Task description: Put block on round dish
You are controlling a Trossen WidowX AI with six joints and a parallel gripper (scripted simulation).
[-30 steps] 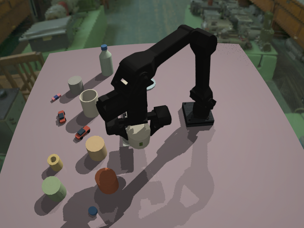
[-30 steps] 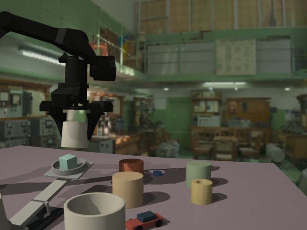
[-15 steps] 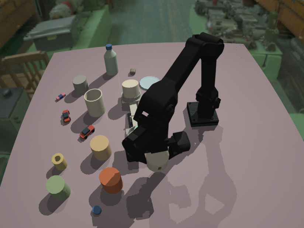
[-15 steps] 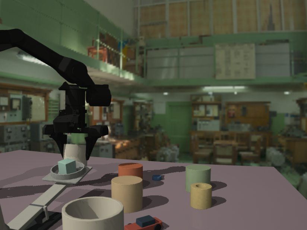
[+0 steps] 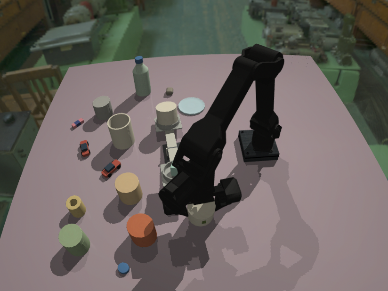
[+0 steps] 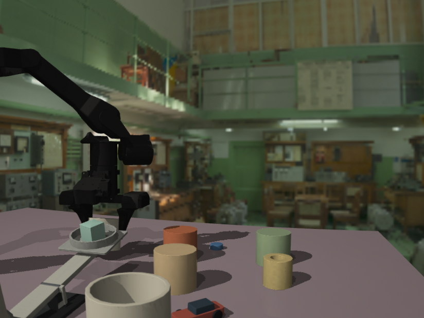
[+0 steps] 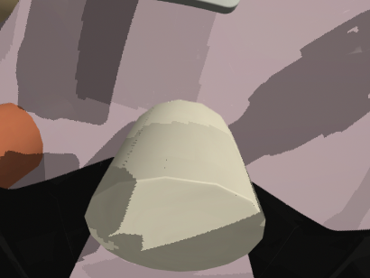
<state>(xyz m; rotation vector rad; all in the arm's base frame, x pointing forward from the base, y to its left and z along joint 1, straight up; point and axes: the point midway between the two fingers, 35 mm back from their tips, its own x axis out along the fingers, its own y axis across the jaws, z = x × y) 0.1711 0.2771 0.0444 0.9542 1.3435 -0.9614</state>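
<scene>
The pale green block is 100 mm to the right of my gripper tip, 80 mm ahead of it and 50 mm above it. The rest, counted from my gripper tip: tan cylinder (230 mm ahead, 40 mm to the right); orange cylinder (140 mm ahead, 90 mm to the left); blue disc (180 mm to the left, 180 mm ahead, 30 mm below).
</scene>
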